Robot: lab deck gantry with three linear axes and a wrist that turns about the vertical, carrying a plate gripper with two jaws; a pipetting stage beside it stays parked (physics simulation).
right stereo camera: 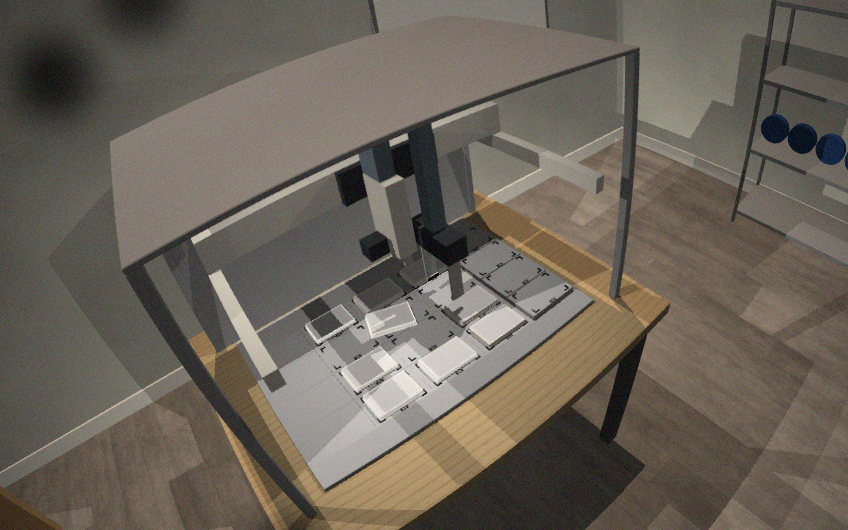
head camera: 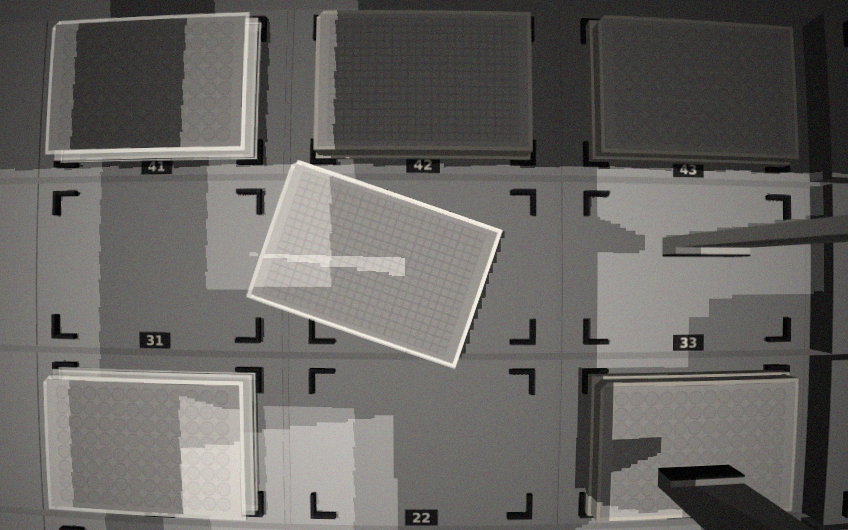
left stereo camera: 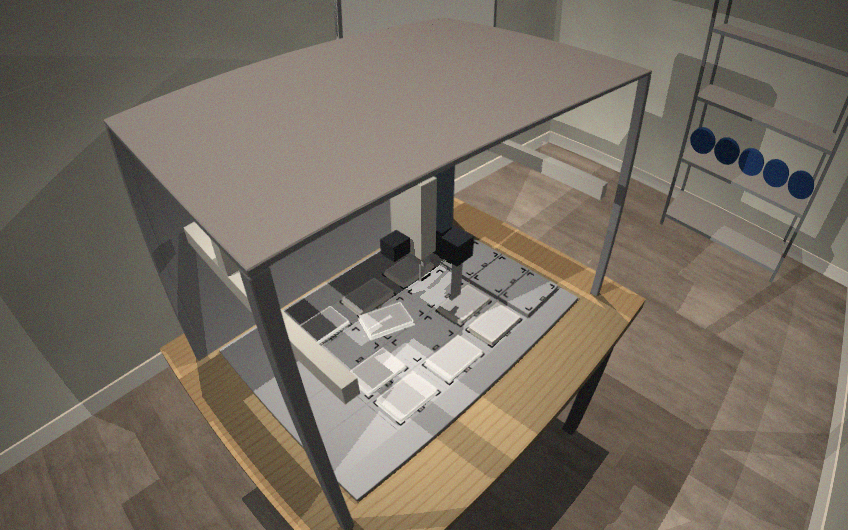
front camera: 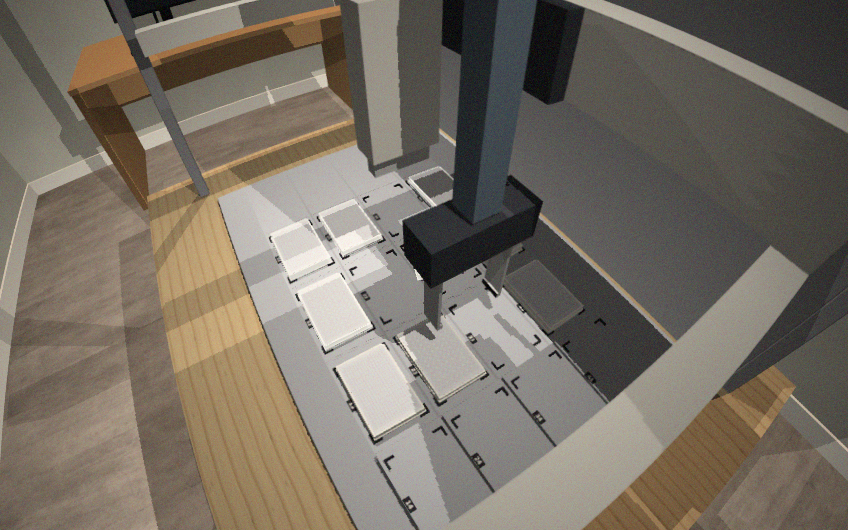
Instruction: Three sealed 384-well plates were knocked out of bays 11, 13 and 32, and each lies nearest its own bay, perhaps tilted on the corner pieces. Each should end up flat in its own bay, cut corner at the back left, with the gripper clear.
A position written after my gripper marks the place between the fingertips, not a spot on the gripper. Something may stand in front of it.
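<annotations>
My gripper shows in the front camera view (462, 304), in the head camera view (697, 362), in the left stereo camera view (439, 286) and in the right stereo camera view (444, 287). A plate shows in the right stereo camera view (472, 304), in the front camera view (444, 362), in the head camera view and in the left stereo camera view. The same spot on the plate: (head camera: 636, 423) is (left stereo camera: 449, 306). A plate shows in the right stereo camera view (377, 364), in the front camera view (351, 230), in the head camera view and in the left stereo camera view. The same spot on the plate: (head camera: 126, 441) is (left stereo camera: 372, 370).
</annotations>
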